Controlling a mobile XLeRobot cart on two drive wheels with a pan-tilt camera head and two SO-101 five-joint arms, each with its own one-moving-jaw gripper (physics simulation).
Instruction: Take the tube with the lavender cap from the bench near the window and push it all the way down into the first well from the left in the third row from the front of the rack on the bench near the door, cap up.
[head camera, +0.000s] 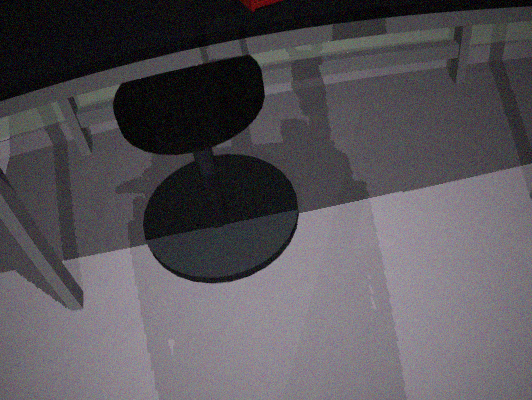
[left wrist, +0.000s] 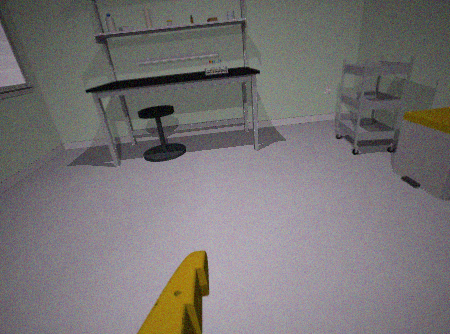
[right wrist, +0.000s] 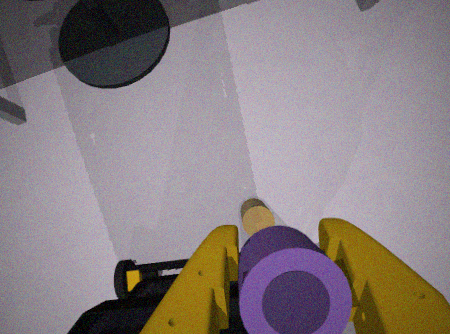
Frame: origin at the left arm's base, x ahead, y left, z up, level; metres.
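Where they show: left hand at its tool point: (left wrist: 207, 266); right hand at its tool point: (right wrist: 238, 245).
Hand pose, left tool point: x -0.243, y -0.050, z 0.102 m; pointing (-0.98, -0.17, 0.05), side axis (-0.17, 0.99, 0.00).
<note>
After its pixels a point has its place.
The tube with the lavender cap (right wrist: 295, 295) {x 0.185, y -0.333, z 0.229 m} is in my right gripper (right wrist: 279, 237) {x 0.193, y -0.324, z 0.214 m}, its cap toward the camera and its clear body with amber contents pointing away, above the floor. My right gripper is shut on it, one jaw on each side of the cap. My left gripper (left wrist: 200, 262) shows one notched jaw; it is fully open, and no held thing shows. In the head view a corner of a red rack (head camera: 257, 4) {x 0.808, y -0.098, z -0.001 m} shows at the top, on a black bench top (head camera: 75, 40) {x 0.799, y 0.230, z -0.013 m}. Its wells are out of view. In the left wrist view a pale rack (left wrist: 216, 70) {x -2.539, y -0.395, z 0.017 m} stands far off on a black-topped bench (left wrist: 150, 81) {x -2.402, y -0.990, z -0.013 m}.
A black stool (head camera: 190, 107) {x 0.911, y 0.082, z -0.292 m} (left wrist: 156, 111) (right wrist: 115, 45) {x 0.934, y 0.091, z -0.745 m} stands at the bench. A bench leg (head camera: 45, 250) {x 0.713, y 0.492, z -0.518 m} stands to its left in the head view. In the left wrist view a grey cart (left wrist: 370, 100) {x -2.657, y 1.035, z -0.382 m} and a yellow-topped bin (left wrist: 425, 155) {x -1.722, y 1.016, z -0.550 m} stand at the right.
</note>
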